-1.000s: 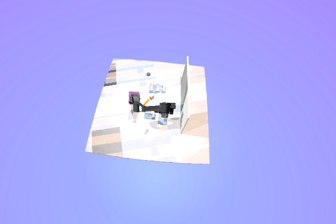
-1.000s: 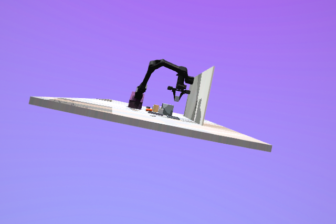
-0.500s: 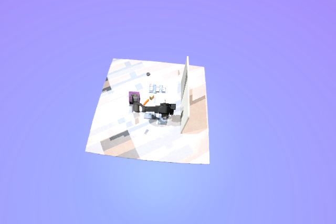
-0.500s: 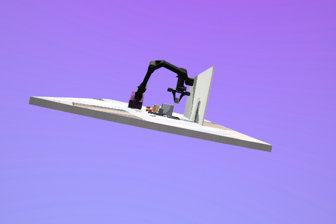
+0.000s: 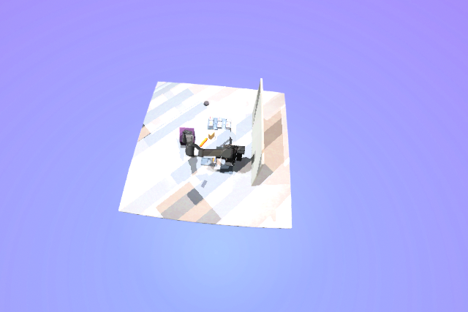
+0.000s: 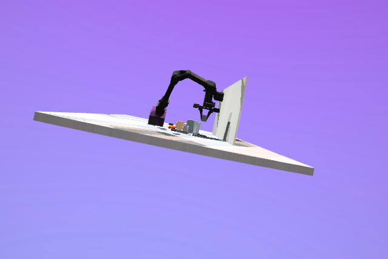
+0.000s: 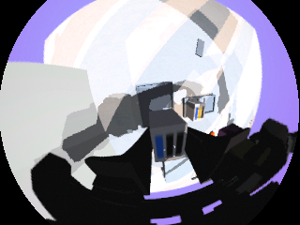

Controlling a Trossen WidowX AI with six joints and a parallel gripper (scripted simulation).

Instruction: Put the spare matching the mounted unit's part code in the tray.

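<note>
Right now the tray is 11 cm below my gripper tip. From my gripper tip the other things lie so: mounted grey unit (6 cm behind, 20 cm to the left, 7 cm below); then spare (2 cm above); then tall panel (19 cm ahead, 21 cm to the left, 11 cm above).
</note>
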